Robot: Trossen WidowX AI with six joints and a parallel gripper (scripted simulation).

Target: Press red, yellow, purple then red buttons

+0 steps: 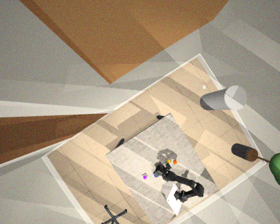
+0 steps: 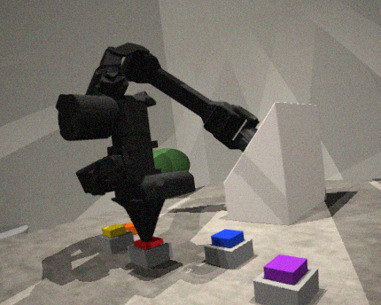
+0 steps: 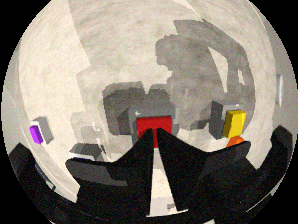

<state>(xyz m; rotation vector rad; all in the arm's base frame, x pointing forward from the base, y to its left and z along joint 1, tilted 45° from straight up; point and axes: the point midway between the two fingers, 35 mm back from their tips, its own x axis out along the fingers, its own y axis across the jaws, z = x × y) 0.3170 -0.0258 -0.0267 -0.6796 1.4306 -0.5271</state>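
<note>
Now: gripper tip 1 cm above the red button. Round my gripper tip: purple button 22 cm to the left, 3 cm behind; then yellow button 11 cm to the right, 1 cm ahead; then blue button 10 cm to the left, 7 cm behind.
</note>
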